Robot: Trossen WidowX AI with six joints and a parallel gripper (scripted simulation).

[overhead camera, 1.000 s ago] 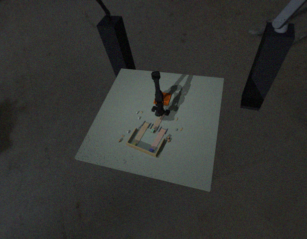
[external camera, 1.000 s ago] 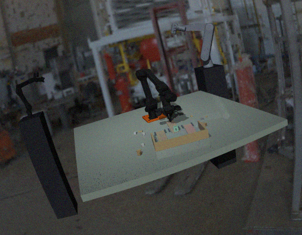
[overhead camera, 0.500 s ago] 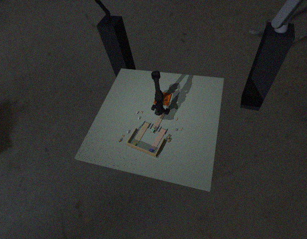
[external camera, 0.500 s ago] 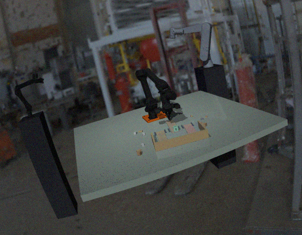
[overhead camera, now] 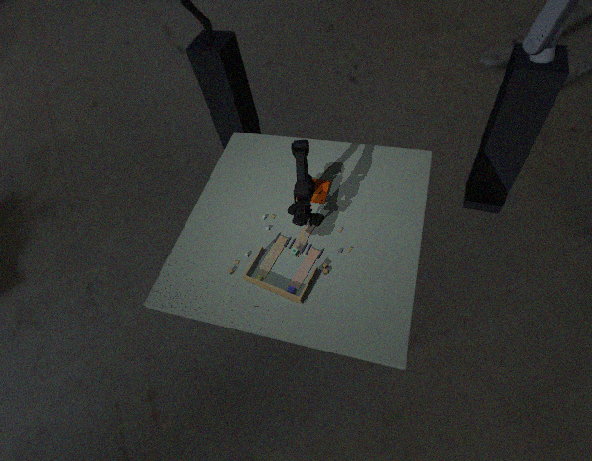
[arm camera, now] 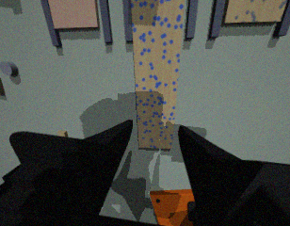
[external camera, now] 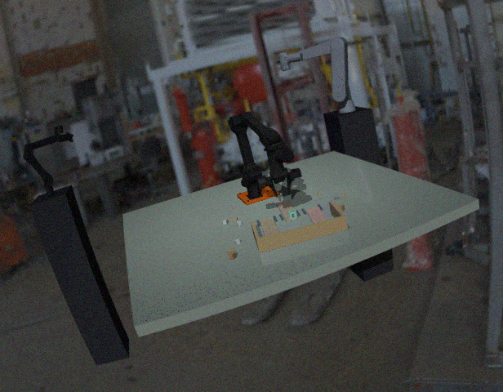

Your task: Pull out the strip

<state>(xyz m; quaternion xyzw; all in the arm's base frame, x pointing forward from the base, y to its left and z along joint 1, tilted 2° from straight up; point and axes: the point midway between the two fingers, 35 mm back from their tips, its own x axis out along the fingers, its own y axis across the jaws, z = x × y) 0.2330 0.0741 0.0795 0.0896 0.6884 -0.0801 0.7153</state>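
The pink strip is 240 mm ahead of my gripper tip, 60 mm to the left of it and 50 mm below it.
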